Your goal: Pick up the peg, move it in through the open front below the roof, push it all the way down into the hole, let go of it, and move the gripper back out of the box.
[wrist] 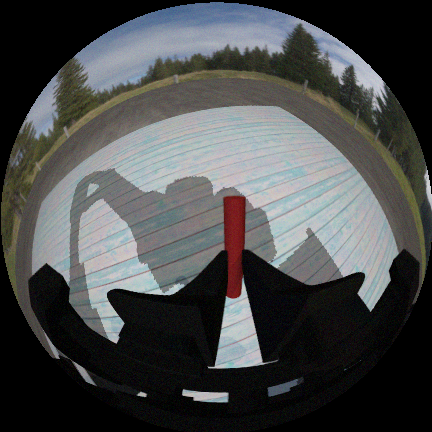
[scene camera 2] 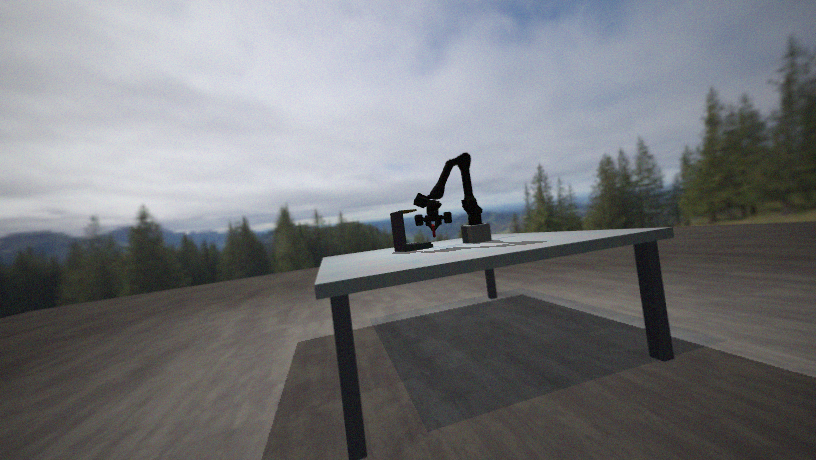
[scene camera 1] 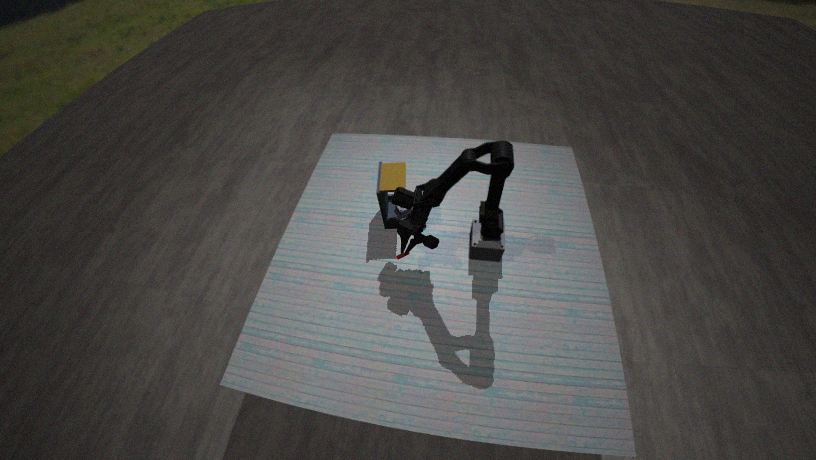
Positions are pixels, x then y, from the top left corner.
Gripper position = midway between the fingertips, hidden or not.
Labels:
My gripper [scene camera 1: 403, 254] holds a red peg [wrist: 234, 205]; nothing else touches it.

